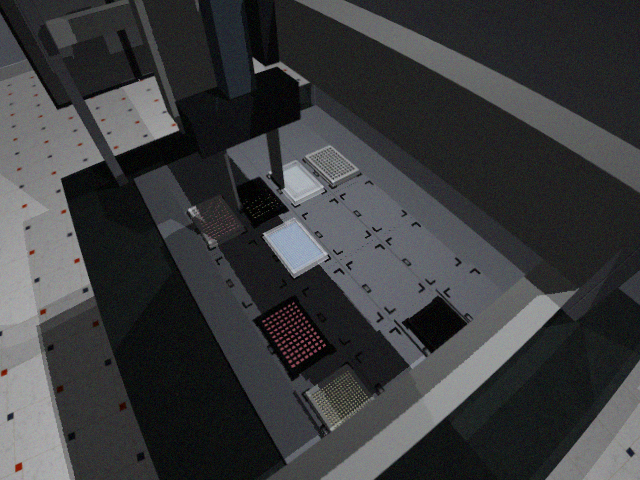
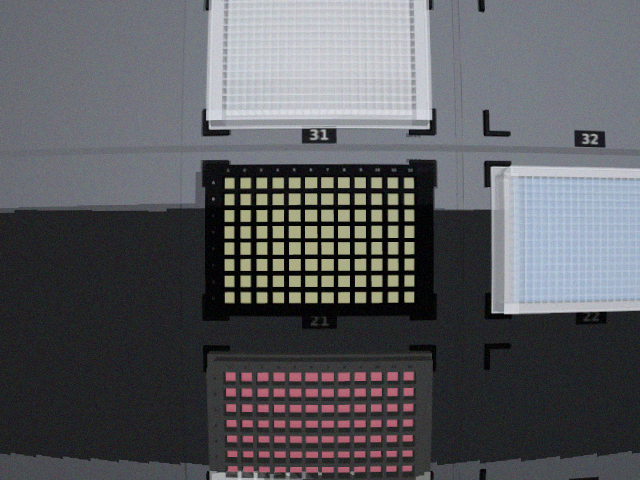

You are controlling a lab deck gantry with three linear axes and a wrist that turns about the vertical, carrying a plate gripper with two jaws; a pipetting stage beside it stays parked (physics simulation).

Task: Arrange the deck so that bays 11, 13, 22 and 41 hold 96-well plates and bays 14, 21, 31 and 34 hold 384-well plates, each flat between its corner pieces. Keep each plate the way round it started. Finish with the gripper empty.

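Places are measured from the robot's base along level axes (x ahead, y left, z up), in millimetres.
Pixels of known places: gripper, fingertip midpoint: [image 1: 257, 192]; robot's base, origin of the base link: [image 1: 188, 213].
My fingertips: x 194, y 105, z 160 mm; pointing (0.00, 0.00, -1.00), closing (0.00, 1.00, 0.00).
Observation:
Ahead of a thing's pixels: the offset from my fingertips to its middle.
My gripper [image 1: 258, 198] is open and empty, its two jaws on either side of and above the black 96-well plate with pale yellow wells @(45 mm left, 130 mm back, 153 mm down) [image 1: 262, 202] [image 2: 318, 240] in bay 21. A plate with pink wells @(62 mm right, 130 mm back, 153 mm down) [image 1: 218, 219] [image 2: 319, 415] is in bay 11. A blue 384-well plate @(45 mm left, 34 mm ahead, 153 mm down) [image 1: 295, 246] [image 2: 576, 240] sits in bay 22. A clear-white 384-well plate @(152 mm left, 130 mm back, 153 mm down) [image 1: 300, 181] [image 2: 318, 62] is in bay 31. A grey 96-well plate @(259 mm left, 130 mm back, 153 mm down) [image 1: 331, 164] is in bay 41. A black plate with red wells @(62 mm right, 198 mm ahead, 153 mm down) [image 1: 294, 334] is in bay 13, a yellowish fine-welled plate @(62 mm right, 362 mm ahead, 138 mm down) [image 1: 339, 398] in bay 14, a black plate @(152 mm left, 362 mm ahead, 138 mm down) [image 1: 435, 324] in bay 34.
Bays 12, 23, 24, 32, 33, 42, 43 and 44 show bare corner pieces. A pale frame beam [image 1: 444, 392] crosses in front of the deck. A dark wall panel [image 1: 439, 134] stands along the right side. A broad shadow covers part of the deck.

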